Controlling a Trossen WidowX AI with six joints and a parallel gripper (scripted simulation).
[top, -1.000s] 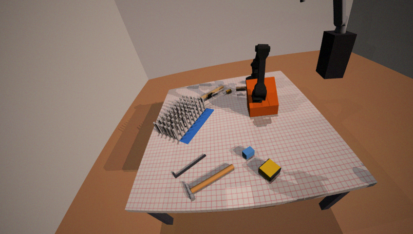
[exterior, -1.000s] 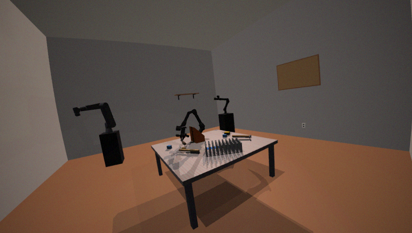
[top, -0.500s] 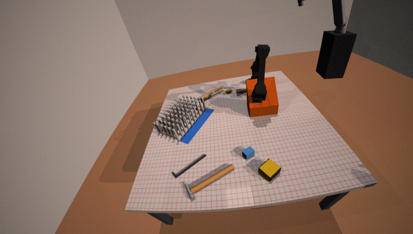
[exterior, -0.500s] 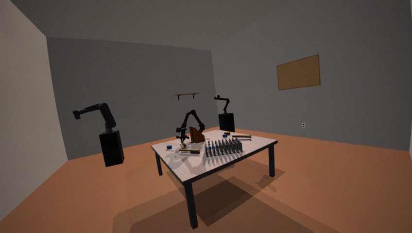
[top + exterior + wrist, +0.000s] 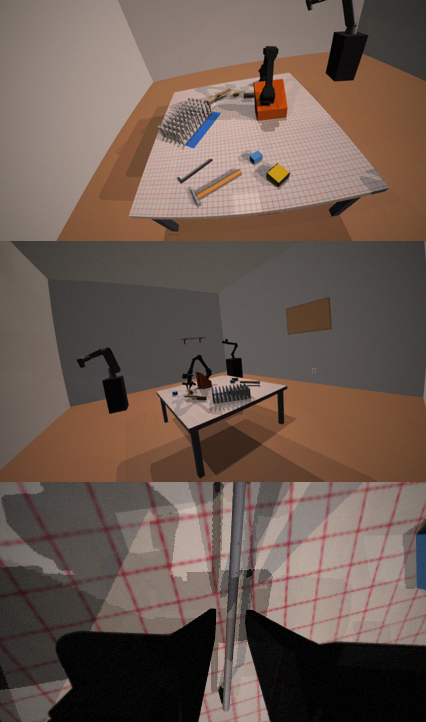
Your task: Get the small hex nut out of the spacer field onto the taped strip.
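Now: gripper tip 2 cm short of the thin wire tool. Also, from my gripper tip: yellow block (1 cm ahead, 77 cm to the left, 1 cm above); blue taped strip (47 cm ahead, 37 cm to the left, 1 cm below); yellow piece (25 cm ahead, 4 cm to the right).
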